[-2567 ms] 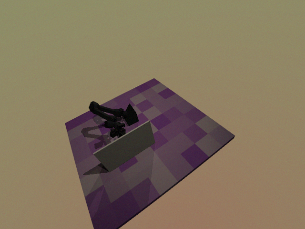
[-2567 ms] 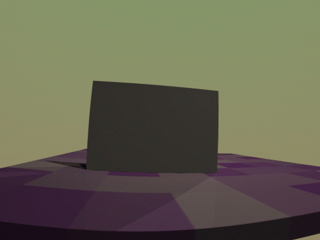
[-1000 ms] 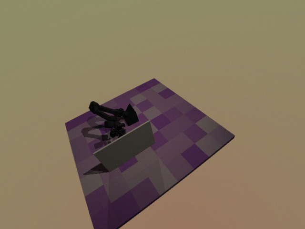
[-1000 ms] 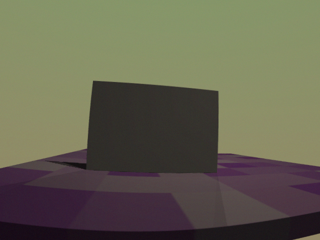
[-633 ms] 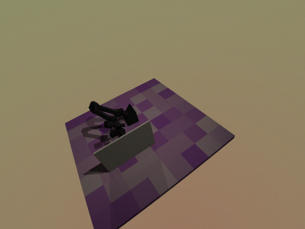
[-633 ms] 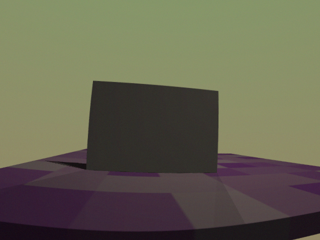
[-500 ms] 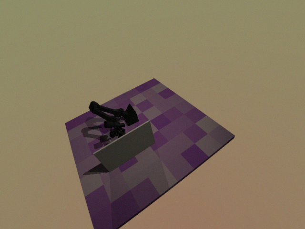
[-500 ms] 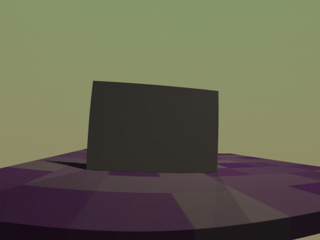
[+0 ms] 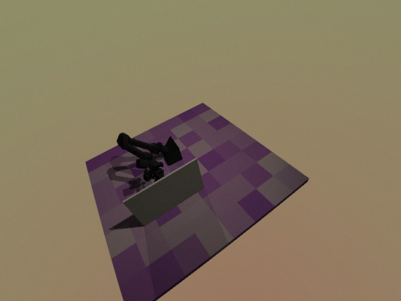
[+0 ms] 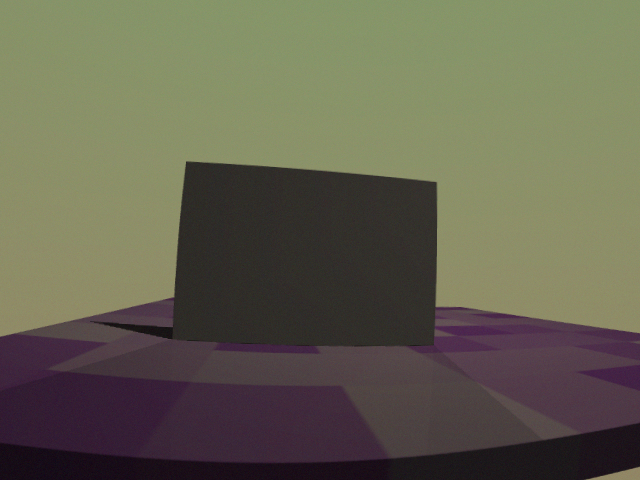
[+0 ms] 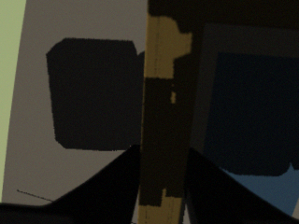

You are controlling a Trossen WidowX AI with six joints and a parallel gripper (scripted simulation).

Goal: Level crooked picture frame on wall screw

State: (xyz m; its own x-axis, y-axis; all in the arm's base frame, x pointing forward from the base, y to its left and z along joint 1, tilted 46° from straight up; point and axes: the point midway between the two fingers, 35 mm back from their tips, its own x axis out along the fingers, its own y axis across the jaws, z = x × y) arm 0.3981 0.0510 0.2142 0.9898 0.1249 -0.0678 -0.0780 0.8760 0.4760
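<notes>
The picture frame is 1 cm ahead of my gripper tip, 1 cm to the right of it and 5 cm below it. The rest, counted from my gripper tip: wall panel (2 cm ahead, 7 cm below).
</notes>
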